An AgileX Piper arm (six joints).
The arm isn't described. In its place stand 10 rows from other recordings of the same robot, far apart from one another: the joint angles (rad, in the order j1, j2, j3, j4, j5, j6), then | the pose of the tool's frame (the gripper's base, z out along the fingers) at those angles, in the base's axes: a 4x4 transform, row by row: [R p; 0 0 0 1], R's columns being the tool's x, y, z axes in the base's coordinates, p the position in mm.
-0.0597 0.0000 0.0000 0.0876 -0.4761 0.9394 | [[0.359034 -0.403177 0.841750 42.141], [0.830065 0.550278 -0.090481 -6.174], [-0.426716 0.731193 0.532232 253.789], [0 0 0 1]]
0.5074 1.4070 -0.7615 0.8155 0.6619 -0.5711 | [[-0.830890 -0.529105 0.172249 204.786], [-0.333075 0.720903 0.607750 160.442], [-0.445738 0.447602 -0.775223 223.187], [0 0 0 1]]
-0.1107 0.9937 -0.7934 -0.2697 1.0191 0.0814 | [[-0.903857 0.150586 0.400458 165.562], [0.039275 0.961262 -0.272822 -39.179], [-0.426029 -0.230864 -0.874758 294.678], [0 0 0 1]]
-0.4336 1.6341 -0.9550 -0.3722 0.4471 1.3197 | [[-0.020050 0.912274 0.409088 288.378], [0.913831 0.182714 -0.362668 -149.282], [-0.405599 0.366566 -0.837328 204.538], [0 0 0 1]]
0.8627 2.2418 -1.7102 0.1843 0.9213 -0.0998 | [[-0.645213 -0.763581 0.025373 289.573], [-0.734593 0.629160 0.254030 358.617], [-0.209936 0.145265 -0.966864 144.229], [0 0 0 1]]
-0.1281 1.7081 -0.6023 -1.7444 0.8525 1.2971 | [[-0.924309 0.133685 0.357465 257.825], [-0.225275 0.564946 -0.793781 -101.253], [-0.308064 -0.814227 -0.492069 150.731], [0 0 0 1]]
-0.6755 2.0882 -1.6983 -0.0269 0.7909 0.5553 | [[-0.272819 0.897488 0.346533 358.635], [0.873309 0.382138 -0.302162 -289.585], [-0.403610 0.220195 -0.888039 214.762], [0 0 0 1]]
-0.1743 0.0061 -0.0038 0.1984 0.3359 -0.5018 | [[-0.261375 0.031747 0.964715 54.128], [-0.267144 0.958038 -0.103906 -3.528], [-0.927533 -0.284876 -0.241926 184.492], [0 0 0 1]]
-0.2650 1.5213 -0.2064 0.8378 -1.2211 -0.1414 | [[0.041843 0.865203 0.499673 170.598], [0.152135 0.488762 -0.859050 -112.131], [-0.987474 0.111963 -0.111177 168.110], [0 0 0 1]]
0.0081 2.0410 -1.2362 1.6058 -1.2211 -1.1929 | [[-0.348020 0.905151 0.244098 387.942], [0.156048 0.312673 -0.936955 -82.300], [-0.924408 -0.287988 -0.250064 186.178], [0 0 0 1]]
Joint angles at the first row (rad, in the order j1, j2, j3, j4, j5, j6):
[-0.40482, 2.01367, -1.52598, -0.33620, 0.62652, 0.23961]
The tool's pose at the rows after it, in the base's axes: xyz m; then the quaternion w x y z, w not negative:
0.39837 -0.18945 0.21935 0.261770 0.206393 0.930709 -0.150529
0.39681 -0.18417 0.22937 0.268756 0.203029 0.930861 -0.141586
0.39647 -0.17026 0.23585 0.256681 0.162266 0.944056 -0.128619
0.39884 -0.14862 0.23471 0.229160 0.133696 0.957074 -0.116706
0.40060 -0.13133 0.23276 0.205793 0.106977 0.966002 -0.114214
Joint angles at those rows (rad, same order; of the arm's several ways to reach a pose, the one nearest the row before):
[-0.40482, 1.98910, -1.52596, -0.32569, 0.63360, 0.23962]
[-0.39886, 1.96386, -1.52597, -0.28940, 0.64459, 0.21127]
[-0.37593, 1.94236, -1.52595, -0.22381, 0.68699, 0.09750]
[-0.32703, 1.93762, -1.52600, -0.20403, 0.75396, 0.06446]
[-0.28456, 1.93760, -1.52599, -0.20868, 0.80469, 0.04724]

